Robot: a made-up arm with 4 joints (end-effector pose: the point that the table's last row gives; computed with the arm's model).
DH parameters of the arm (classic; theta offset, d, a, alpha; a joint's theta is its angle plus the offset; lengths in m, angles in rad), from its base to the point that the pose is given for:
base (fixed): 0 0 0 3.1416
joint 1: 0.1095 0 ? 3.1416
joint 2: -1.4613 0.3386 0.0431 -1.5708
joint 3: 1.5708 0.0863 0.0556 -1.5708
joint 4: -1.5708 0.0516 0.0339 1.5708
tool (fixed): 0 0.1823 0 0
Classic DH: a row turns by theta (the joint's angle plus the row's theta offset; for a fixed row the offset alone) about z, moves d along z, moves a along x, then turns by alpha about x.
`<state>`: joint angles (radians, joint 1 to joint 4).
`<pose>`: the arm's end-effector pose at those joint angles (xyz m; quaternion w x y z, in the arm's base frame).
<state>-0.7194 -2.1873 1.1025 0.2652</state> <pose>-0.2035 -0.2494 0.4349 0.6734 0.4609 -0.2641 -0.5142</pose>
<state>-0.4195 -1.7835 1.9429 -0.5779</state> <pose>-0.2813 -0.0876 0.3446 0.2714 0.5131 -0.6237 -0.5235</pose>
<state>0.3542 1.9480 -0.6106 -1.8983</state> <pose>-0.0611 -0.0405 0.2417 0.2135 0.4322 -0.6671 0.5680</pose>
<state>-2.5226 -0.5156 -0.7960 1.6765</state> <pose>0.0579 0.1922 0.2258 0.5743 -0.7173 0.1497 0.3651</pose>
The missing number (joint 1, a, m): -0.1244
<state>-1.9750 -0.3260 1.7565 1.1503</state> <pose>0.0559 0.1499 0.3916 0.0564 0.1835 0.7100 0.6776</pose>
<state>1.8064 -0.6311 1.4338 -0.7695</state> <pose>-0.0324 0.2297 0.4032 0.0094 -0.0556 -0.6692 -0.7409</pose>
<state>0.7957 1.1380 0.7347 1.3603</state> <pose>0.1693 0.2165 0.3356 0.6765 0.1752 0.6259 0.3462</pose>
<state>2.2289 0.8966 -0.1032 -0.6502</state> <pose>0.1061 0.0913 0.4427 0.7542 -0.2355 -0.2206 -0.5719</pose>
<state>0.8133 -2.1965 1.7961 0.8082</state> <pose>-0.3276 0.1659 0.3787 0.3446 0.2918 -0.7014 -0.5515</pose>
